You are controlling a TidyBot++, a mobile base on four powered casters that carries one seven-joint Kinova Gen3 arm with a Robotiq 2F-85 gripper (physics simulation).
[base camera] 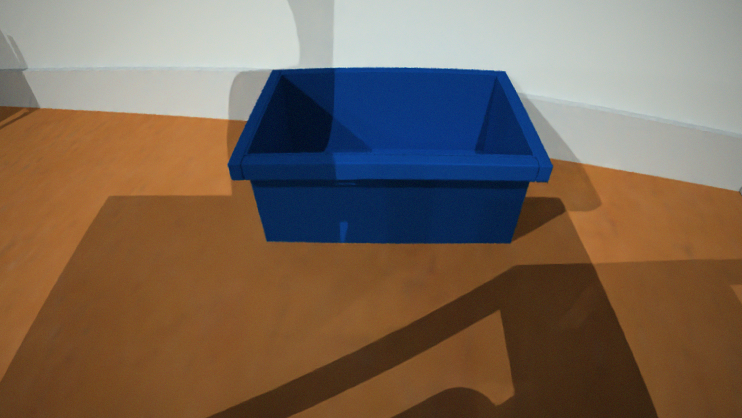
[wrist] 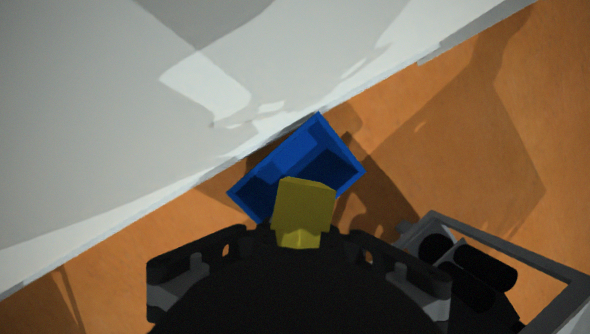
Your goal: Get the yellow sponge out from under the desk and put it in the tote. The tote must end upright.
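Frame: origin at the arm's base, x ahead, y left, z up, level; centimetres.
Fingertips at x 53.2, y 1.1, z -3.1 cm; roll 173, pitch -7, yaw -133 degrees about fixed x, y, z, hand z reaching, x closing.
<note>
Pixels of each thing's top centre, then the offset from my fingertips to it. Level surfaces: height alone.
- blue tote, middle of its top: [base camera: 389,106] [wrist: 298,182] dy -1.6, dx -3.0, dz -24.6 cm
- yellow sponge, middle of its top: [wrist: 310,238] dy -1.4, dx +1.4, dz +6.3 cm
- orange floor, its level: dz -36.6 cm
The blue tote [base camera: 389,212] [wrist: 297,150] stands upright on the floor against the wall, its open top facing up. No sponge shows inside it in the base camera view, though part of its floor is hidden by the front wall. My gripper [wrist: 297,222] is shut on the yellow sponge [wrist: 304,207], which sticks out beyond the fingertips. In the wrist view the sponge overlaps the near edge of the tote, and it appears above it; the height between them is hard to tell. The gripper does not show in the base camera view. The desk is not recognisable in either view.
A white wall [base camera: 441,36] [wrist: 100,100] with a pale baseboard [base camera: 129,93] runs behind the tote. The orange floor [base camera: 155,311] [wrist: 450,110] carries broad shadows of the arm and base. A grey frame [wrist: 505,247] with black cylinders [wrist: 485,267] shows at lower right in the wrist view.
</note>
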